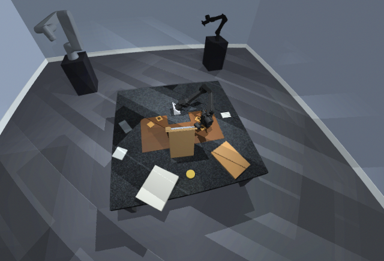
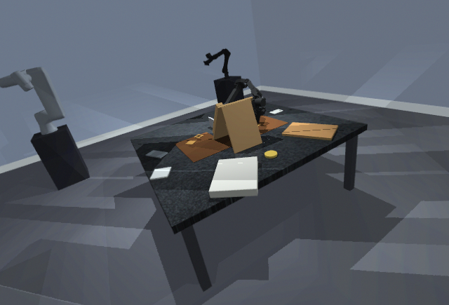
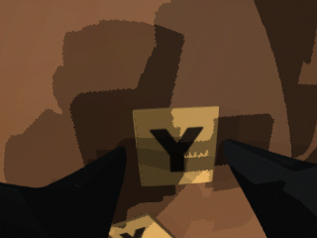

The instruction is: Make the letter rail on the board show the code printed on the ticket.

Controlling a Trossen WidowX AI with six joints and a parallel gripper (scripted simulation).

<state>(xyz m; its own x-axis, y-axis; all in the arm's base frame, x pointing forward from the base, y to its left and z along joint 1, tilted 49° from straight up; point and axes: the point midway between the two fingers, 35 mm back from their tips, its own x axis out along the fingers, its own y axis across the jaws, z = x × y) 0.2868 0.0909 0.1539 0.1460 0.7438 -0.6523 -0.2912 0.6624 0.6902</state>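
Right now the white ticket is 180 mm to the right of my gripper tip and 70 mm above it. The rest, counted from my gripper tip: white box (430 mm ahead, 540 mm to the right, 10 mm above); then brown mat (90 mm behind, 200 mm to the right); then flat tan slab (400 mm ahead, 100 mm to the left).
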